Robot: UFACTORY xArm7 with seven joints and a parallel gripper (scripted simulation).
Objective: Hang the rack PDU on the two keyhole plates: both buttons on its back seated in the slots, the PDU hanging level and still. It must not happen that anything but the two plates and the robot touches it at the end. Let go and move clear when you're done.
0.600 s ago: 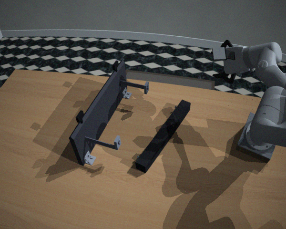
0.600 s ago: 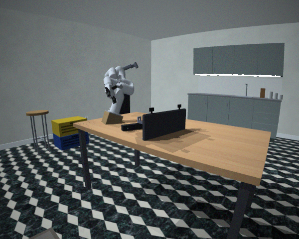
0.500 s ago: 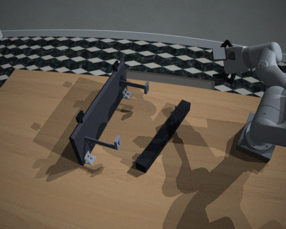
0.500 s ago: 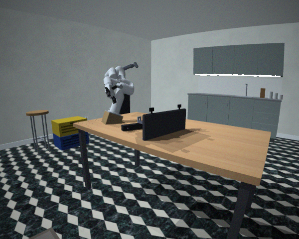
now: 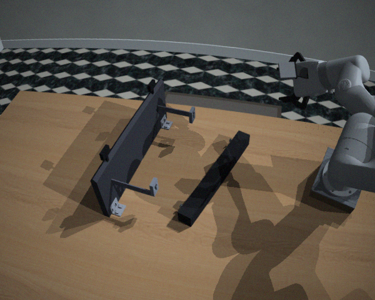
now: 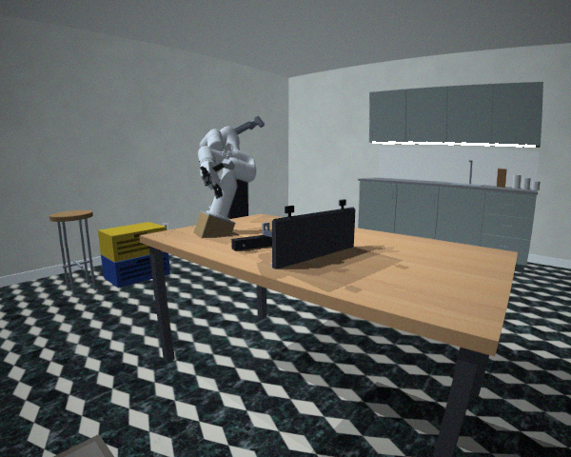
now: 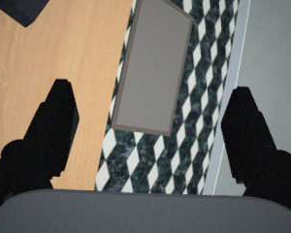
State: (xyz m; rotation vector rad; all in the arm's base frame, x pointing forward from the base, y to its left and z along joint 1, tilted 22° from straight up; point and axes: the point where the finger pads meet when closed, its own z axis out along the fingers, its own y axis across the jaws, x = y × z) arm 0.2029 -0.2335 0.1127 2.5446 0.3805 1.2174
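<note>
Right now the rack PDU is 230 mm below my hand, 190 mm to the left of it and 170 mm ahead of it. The rest, counted from my hand: dark panel (420 mm ahead, 190 mm to the left, 170 mm below).
</note>
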